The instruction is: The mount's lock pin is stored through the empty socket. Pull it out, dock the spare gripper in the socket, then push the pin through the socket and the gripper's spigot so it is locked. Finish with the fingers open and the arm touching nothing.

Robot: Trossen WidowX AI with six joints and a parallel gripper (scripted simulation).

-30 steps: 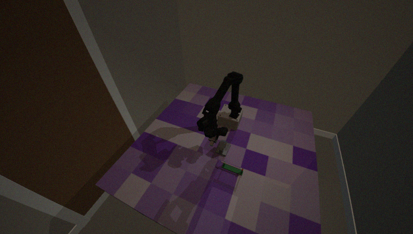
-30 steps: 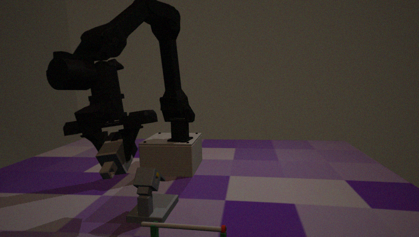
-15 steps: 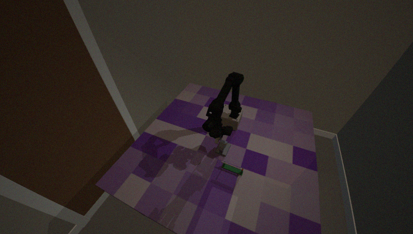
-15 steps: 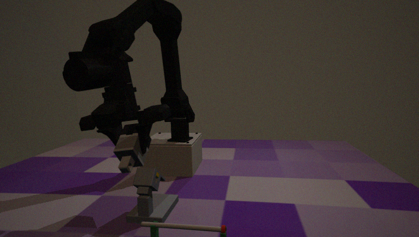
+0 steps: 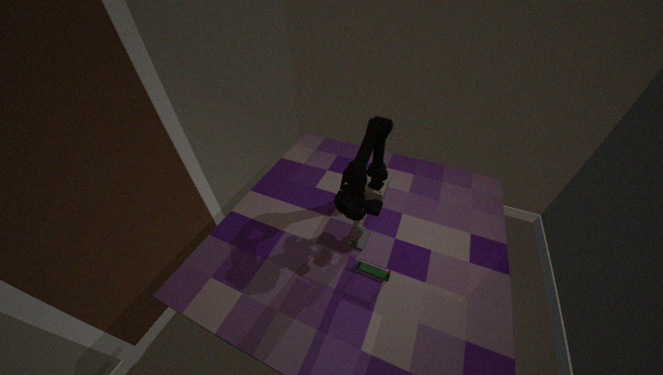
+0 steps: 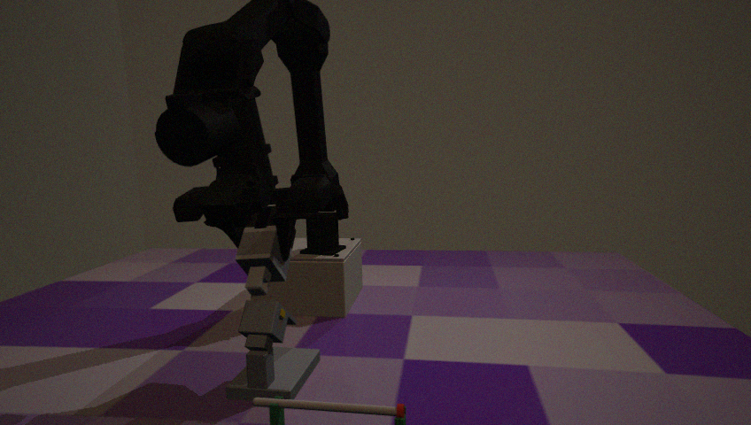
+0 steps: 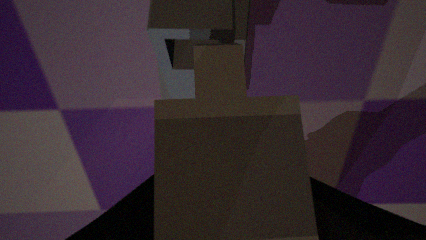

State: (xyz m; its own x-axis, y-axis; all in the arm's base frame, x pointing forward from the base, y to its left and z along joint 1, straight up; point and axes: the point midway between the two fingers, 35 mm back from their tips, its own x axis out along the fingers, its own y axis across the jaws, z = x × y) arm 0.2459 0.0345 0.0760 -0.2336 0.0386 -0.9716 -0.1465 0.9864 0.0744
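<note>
Right now the green rack is 13 cm ahead of my gripper tip, 15 cm to the left of it and 12 cm below it. Round my gripper tip: grey mount: 4 cm ahead, 2 cm to the left, 9 cm below; spare gripper: 1 cm ahead, 1 cm above.
</note>
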